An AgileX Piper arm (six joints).
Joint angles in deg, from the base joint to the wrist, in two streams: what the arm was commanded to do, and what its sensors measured. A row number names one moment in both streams.
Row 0, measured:
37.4 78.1 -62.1 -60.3 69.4 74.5
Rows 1 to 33, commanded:
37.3 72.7 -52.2 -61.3 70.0 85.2
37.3 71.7 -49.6 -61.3 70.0 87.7
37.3 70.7 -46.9 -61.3 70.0 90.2
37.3 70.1 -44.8 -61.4 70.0 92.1
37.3 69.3 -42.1 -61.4 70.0 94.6
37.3 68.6 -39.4 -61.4 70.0 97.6
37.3 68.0 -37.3 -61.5 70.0 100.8
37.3 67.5 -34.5 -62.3 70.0 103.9
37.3 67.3 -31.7 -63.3 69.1 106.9
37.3 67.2 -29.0 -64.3 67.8 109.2
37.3 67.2 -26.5 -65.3 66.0 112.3
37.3 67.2 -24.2 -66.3 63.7 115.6
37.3 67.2 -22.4 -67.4 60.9 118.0
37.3 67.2 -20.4 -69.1 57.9 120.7
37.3 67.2 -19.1 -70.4 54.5 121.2
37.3 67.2 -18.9 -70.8 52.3 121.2
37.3 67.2 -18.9 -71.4 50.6 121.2
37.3 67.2 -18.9 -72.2 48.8 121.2
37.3 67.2 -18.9 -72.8 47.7 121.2
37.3 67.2 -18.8 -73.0 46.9 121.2
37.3 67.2 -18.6 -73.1 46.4 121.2
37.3 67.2 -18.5 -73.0 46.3 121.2
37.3 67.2 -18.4 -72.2 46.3 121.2
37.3 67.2 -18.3 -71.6 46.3 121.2
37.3 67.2 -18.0 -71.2 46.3 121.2
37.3 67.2 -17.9 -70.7 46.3 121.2
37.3 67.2 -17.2 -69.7 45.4 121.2
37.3 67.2 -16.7 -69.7 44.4 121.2
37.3 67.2 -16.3 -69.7 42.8 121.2
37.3 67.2 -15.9 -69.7 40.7 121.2
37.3 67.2 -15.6 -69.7 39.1 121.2
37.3 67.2 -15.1 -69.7 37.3 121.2
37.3 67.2 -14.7 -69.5 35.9 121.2
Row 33, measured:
37.4 67.5 -16.2 -69.7 41.4 119.3
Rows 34 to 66, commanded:
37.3 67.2 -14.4 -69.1 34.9 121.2
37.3 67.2 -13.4 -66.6 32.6 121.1
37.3 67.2 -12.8 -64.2 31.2 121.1
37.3 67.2 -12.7 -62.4 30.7 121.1
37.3 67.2 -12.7 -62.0 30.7 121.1
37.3 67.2 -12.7 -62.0 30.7 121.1
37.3 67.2 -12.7 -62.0 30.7 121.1
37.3 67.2 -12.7 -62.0 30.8 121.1
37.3 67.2 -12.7 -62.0 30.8 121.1
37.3 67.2 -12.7 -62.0 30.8 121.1
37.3 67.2 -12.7 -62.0 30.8 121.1
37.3 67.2 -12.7 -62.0 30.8 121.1
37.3 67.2 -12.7 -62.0 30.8 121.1
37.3 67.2 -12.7 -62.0 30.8 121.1
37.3 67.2 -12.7 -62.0 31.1 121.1
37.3 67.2 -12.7 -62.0 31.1 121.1
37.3 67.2 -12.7 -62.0 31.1 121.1
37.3 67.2 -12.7 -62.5 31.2 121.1
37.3 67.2 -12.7 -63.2 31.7 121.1
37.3 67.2 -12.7 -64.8 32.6 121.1
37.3 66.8 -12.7 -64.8 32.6 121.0
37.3 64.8 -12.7 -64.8 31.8 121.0
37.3 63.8 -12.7 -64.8 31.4 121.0
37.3 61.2 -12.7 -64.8 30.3 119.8
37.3 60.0 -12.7 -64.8 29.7 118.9
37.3 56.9 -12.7 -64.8 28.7 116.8
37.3 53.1 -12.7 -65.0 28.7 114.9
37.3 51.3 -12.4 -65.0 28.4 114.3
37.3 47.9 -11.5 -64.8 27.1 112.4
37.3 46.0 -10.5 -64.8 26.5 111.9
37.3 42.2 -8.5 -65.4 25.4 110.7
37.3 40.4 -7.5 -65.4 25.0 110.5
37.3 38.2 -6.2 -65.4 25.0 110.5
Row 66, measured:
37.4 45.0 -10.0 -64.6 25.9 112.4
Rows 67 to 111, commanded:
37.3 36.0 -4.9 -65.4 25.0 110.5
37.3 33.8 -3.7 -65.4 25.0 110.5
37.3 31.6 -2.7 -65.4 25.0 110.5
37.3 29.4 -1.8 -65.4 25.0 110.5
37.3 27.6 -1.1 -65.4 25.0 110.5
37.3 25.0 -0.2 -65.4 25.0 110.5
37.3 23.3 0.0 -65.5 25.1 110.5
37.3 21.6 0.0 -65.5 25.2 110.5
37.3 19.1 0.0 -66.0 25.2 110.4
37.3 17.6 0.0 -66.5 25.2 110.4
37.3 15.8 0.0 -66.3 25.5 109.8
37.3 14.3 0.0 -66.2 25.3 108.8
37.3 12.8 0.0 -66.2 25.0 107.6
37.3 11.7 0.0 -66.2 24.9 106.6
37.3 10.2 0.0 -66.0 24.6 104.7
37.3 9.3 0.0 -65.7 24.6 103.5
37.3 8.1 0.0 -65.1 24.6 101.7
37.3 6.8 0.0 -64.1 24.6 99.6
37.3 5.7 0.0 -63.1 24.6 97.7
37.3 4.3 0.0 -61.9 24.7 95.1
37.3 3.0 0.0 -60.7 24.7 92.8
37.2 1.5 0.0 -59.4 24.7 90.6
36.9 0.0 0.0 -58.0 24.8 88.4
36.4 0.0 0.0 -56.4 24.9 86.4
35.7 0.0 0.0 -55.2 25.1 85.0
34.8 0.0 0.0 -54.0 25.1 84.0
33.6 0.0 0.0 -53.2 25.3 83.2
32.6 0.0 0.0 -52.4 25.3 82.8
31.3 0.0 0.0 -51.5 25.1 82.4
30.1 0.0 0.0 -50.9 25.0 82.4
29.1 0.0 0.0 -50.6 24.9 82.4
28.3 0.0 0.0 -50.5 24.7 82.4
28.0 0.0 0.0 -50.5 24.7 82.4
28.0 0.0 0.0 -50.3 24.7 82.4
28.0 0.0 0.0 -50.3 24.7 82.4
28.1 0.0 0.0 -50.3 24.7 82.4
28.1 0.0 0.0 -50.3 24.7 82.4
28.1 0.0 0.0 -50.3 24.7 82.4
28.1 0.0 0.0 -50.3 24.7 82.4
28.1 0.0 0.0 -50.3 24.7 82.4
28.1 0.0 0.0 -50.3 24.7 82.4
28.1 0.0 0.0 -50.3 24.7 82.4
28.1 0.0 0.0 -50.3 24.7 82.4
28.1 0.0 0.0 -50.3 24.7 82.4
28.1 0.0 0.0 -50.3 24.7 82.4
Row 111, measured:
28.3 0.3 -0.2 -50.2 24.8 82.9
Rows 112 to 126, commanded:
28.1 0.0 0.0 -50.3 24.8 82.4
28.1 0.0 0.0 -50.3 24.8 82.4
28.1 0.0 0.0 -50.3 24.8 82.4
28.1 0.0 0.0 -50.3 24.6 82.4
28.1 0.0 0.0 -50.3 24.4 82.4
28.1 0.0 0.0 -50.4 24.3 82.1
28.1 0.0 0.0 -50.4 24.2 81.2
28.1 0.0 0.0 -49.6 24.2 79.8
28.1 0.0 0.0 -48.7 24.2 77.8
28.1 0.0 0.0 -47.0 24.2 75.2
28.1 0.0 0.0 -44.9 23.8 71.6
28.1 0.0 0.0 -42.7 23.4 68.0
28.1 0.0 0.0 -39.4 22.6 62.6
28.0 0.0 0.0 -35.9 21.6 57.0
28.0 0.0 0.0 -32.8 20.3 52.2
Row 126, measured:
28.3 0.3 -0.2 -42.6 23.7 68.9
